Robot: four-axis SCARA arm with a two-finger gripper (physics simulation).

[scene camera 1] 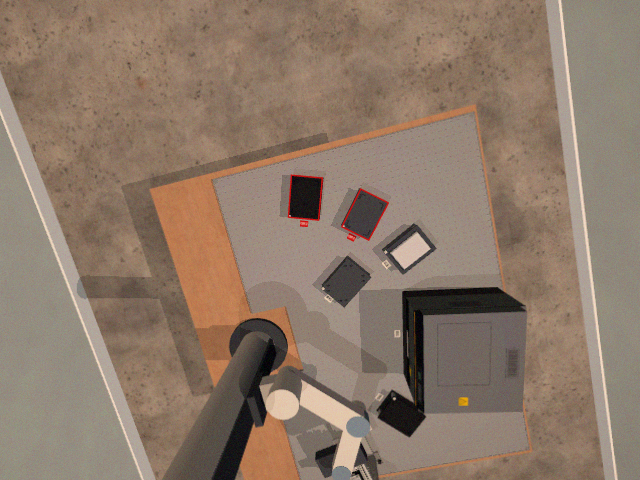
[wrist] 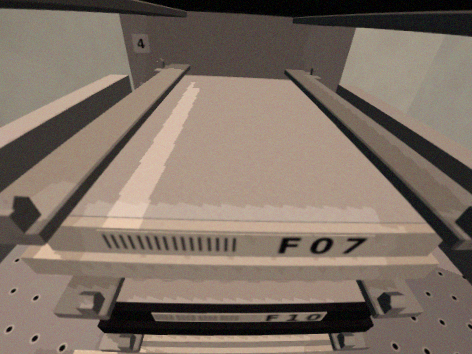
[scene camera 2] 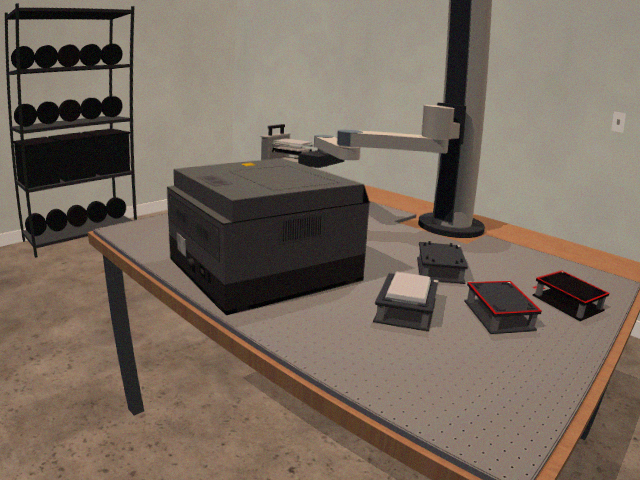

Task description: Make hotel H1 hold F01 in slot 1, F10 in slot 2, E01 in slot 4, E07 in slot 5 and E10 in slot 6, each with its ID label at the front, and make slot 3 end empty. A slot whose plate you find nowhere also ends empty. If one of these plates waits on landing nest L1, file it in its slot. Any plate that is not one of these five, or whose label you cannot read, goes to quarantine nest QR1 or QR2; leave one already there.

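Note:
Plate F07 [wrist: 255, 150], pale with its label at the front, lies in slot 3 of the hotel [wrist: 240, 45] [scene camera 2: 268, 148], below the rails at tag 4. My gripper [wrist: 234, 99] reaches around it with a finger along each long side and is shut on it; slot 4's rails partly hide the pads. Black plate F10 [wrist: 240, 320] lies in the slot below, label at the front. Part of a pale plate [wrist: 237, 342] shows under F10; its label is out of view. In scene camera 2 the dark hand [scene camera 2: 320, 158] is at the hotel's open front.
A pale plate [scene camera 1: 409, 250] [scene camera 2: 408, 287] sits on a dark nest. Two red-rimmed nests [scene camera 1: 364, 213] [scene camera 1: 305, 197] stand beyond; I cannot tell whether the black one holds a plate. A dark nest [scene camera 1: 346, 281] and a black one [scene camera 1: 401, 413] flank the big grey instrument [scene camera 1: 465, 356] [scene camera 2: 268, 232].

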